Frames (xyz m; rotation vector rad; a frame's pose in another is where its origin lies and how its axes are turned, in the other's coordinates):
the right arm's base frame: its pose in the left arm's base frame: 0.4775 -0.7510 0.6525 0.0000 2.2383 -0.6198
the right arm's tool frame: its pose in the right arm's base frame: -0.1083 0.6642 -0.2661 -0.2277 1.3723 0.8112
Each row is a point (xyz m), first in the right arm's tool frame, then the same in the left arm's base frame.
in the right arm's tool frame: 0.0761 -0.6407 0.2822
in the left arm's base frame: -0.1243 -0.2956 0.3823
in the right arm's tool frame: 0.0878 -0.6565 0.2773
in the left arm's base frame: -0.1420 -0.2981 0.3918
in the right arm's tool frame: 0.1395 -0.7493 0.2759
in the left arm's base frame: -0.2436 -0.3180 0.4159
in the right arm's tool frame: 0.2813 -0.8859 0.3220
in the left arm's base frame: -0.4427 -0.2858 0.4309
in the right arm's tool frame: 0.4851 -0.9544 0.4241
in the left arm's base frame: -0.6379 -0.1507 0.4144
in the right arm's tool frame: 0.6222 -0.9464 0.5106
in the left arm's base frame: -0.7315 -0.0214 0.3846
